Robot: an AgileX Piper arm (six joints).
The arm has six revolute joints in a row. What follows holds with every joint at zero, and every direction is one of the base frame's. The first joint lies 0.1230 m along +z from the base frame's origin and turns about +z. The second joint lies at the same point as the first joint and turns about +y. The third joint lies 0.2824 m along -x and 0.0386 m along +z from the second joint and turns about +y. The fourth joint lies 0.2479 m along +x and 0.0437 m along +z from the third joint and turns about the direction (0.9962, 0, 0.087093). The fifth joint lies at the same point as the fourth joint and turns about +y. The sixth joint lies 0.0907 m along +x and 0.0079 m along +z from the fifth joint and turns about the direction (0.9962, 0, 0.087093). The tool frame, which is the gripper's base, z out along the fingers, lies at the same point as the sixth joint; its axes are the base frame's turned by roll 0.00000, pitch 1.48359 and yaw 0.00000 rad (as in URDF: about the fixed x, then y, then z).
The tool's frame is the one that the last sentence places.
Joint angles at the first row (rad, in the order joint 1, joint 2, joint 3, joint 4, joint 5, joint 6):
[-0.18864 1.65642 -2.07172 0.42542 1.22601 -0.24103]
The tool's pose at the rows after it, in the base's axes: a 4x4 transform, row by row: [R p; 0 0 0 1], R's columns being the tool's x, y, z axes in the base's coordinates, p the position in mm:
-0.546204 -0.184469 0.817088 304.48; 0.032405 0.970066 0.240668 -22.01; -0.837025 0.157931 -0.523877 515.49; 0 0 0 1
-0.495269 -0.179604 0.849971 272.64; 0.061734 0.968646 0.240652 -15.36; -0.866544 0.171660 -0.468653 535.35; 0 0 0 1
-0.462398 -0.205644 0.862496 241.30; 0.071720 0.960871 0.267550 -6.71; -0.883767 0.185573 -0.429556 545.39; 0 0 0 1
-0.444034 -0.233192 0.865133 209.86; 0.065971 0.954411 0.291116 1.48; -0.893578 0.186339 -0.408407 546.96; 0 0 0 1
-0.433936 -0.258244 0.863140 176.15; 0.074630 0.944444 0.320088 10.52; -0.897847 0.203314 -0.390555 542.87; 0 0 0 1
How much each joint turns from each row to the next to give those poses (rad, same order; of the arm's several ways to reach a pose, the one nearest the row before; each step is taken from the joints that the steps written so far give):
[0.00000 -0.08742 -0.00003 0.00140 0.00002 0.01179]
[0.00001 -0.08681 0.02081 0.00755 -0.00218 0.03768]
[0.00000 -0.09440 0.05885 0.03399 0.00002 0.00325]
[-0.00002 -0.10457 0.08994 0.02841 -0.00001 -0.01464]
[0.00000 -0.11777 0.11039 0.03429 0.00001 -0.00334]

